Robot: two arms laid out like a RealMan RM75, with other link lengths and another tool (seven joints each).
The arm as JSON. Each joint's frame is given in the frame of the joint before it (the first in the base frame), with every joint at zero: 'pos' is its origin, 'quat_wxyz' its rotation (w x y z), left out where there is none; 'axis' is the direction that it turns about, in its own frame. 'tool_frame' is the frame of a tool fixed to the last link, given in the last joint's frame.
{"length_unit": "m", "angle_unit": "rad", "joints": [
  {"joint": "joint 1", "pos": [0.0, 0.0, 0.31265], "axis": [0.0, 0.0, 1.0]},
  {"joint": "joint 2", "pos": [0.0, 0.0, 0.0], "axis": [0.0, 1.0, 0.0]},
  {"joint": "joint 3", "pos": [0.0, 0.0, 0.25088], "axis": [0.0, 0.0, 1.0]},
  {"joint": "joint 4", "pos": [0.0, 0.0, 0.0], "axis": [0.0, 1.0, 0.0]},
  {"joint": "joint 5", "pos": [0.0, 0.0, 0.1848], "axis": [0.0, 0.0, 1.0]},
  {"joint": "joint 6", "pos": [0.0, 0.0, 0.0], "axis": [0.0, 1.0, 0.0]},
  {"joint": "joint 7", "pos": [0.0, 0.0, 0.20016], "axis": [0.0, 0.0, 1.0]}
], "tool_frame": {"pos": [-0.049, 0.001, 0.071], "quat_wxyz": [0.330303, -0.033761, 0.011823, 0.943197]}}
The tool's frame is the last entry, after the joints.
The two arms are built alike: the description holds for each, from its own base.
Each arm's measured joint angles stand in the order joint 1, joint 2, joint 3, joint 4, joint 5, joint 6, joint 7.
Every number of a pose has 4 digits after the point. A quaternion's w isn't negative.
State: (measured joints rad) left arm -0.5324 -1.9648 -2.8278 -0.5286 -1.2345 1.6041 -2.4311; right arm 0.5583 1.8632 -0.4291 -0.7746 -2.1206 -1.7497 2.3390
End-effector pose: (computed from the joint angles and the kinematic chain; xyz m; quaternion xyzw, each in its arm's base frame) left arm -0.1938 0.3722 0.0493 -0.8157 0.3626 -0.1416 0.4279; right arm 0.2190 0.4252 0.1163 -0.2808 -0.9036 -0.1970 0.2568
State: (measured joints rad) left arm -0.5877 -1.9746 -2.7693 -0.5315 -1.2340 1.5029 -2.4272; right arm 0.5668 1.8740 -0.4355 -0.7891 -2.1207 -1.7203 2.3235
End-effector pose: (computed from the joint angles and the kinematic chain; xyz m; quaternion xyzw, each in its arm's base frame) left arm -0.1885 0.3940 0.0348 -0.8198 0.3769 -0.1151 0.4156; right arm 0.2168 0.4320 0.1161 -0.2688 -0.9058 -0.2097 0.2516
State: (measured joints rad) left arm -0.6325 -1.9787 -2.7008 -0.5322 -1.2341 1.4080 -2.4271; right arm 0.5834 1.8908 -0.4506 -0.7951 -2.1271 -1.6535 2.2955
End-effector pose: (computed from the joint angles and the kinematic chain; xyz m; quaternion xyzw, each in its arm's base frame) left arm -0.1864 0.4114 0.0212 -0.8241 0.3913 -0.0868 0.4002; right arm 0.2163 0.4452 0.1130 -0.2541 -0.9078 -0.2316 0.2399
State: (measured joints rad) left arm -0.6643 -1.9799 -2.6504 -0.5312 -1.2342 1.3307 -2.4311; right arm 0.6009 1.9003 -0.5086 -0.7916 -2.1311 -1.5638 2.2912
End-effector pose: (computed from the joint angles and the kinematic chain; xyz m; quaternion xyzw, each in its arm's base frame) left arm -0.1866 0.4253 0.0129 -0.8267 0.3994 -0.0621 0.3913; right arm 0.2190 0.4594 0.1042 -0.2474 -0.9114 -0.2480 0.2158
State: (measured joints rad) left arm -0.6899 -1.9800 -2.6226 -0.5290 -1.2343 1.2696 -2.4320; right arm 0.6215 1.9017 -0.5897 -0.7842 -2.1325 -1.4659 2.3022
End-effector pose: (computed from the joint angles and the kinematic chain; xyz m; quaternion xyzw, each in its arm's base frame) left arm -0.1867 0.4381 0.0095 -0.8263 0.4042 -0.0419 0.3900; right arm 0.2217 0.4743 0.0951 -0.2407 -0.9159 -0.2622 0.1856
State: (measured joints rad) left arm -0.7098 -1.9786 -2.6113 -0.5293 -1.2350 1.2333 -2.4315; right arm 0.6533 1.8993 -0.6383 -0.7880 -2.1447 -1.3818 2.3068
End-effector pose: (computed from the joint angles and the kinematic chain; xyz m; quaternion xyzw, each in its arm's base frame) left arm -0.1847 0.4478 0.0098 -0.8236 0.4087 -0.0296 0.3922; right arm 0.2186 0.4926 0.0960 -0.2234 -0.9183 -0.2846 0.1607
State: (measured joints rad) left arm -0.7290 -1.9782 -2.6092 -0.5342 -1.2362 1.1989 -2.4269; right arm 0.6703 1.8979 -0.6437 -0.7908 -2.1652 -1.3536 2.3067
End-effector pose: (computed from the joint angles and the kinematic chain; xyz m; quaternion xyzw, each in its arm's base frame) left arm -0.1821 0.4588 0.0128 -0.8182 0.4136 -0.0168 0.3990; right arm 0.2179 0.5002 0.0981 -0.2153 -0.9191 -0.2949 0.1483
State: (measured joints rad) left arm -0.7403 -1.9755 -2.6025 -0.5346 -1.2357 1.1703 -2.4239; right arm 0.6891 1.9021 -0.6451 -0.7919 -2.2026 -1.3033 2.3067
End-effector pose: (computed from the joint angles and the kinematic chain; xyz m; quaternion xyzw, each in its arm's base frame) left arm -0.1829 0.4661 0.0145 -0.8157 0.4162 -0.0049 0.4017; right arm 0.2217 0.5106 0.1003 -0.2094 -0.9173 -0.3130 0.1293
